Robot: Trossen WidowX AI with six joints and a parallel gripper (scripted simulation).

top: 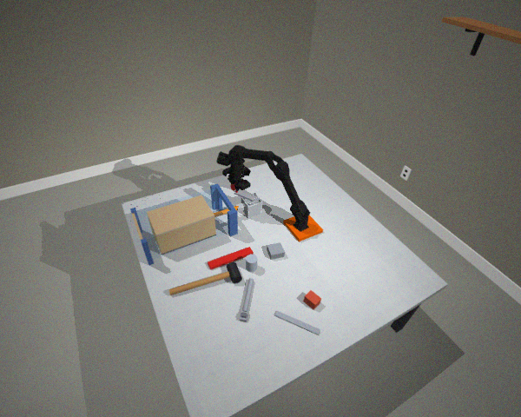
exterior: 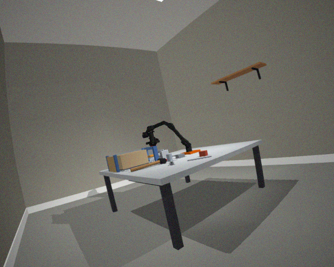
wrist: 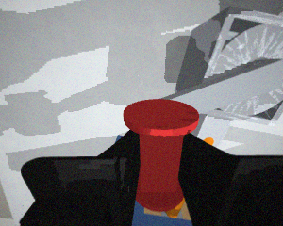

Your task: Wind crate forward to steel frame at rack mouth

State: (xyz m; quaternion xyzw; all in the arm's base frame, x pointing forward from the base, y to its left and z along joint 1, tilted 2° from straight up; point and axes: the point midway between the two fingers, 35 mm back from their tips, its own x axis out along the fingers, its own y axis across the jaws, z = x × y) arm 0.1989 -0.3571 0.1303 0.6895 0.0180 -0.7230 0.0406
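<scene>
The grey crank arm lies 3 cm to the left of my gripper tip, 2 cm behind it and 1 cm below it. From my gripper tip the other things lie so: red bar 33 cm to the left, 24 cm ahead, 11 cm below; red knob 2 cm above; grey winch 8 cm to the left, 8 cm below, 6 cm behind.
</scene>
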